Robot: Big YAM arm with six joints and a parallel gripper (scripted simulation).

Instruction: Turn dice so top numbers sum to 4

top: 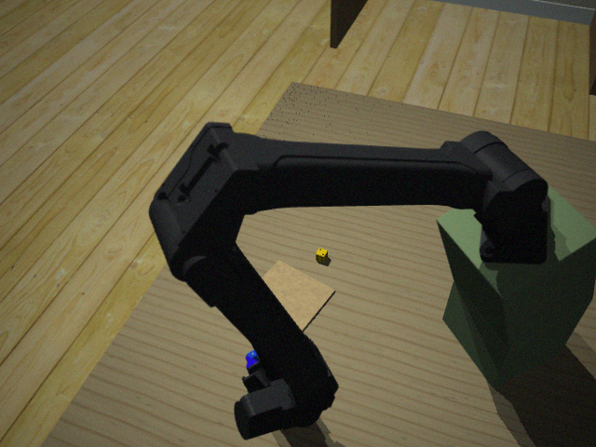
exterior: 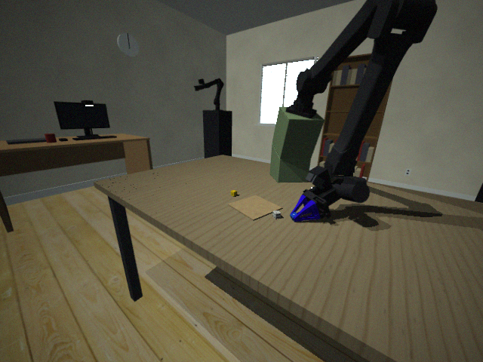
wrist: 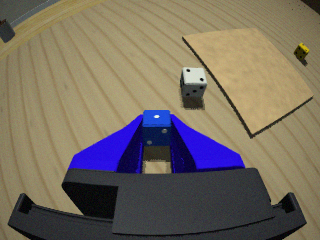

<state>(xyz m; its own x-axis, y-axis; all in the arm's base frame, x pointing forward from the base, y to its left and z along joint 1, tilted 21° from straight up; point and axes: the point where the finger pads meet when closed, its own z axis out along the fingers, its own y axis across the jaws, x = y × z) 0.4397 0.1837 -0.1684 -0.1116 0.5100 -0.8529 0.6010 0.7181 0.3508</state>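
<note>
Right now my hand is right at the blue die. Also, from my hand: tan mat 150 mm to the right, 10 mm below, 10 mm behind; yellow die 270 mm to the right, 50 mm behind; white die 50 mm to the right, 20 mm ahead.
</note>
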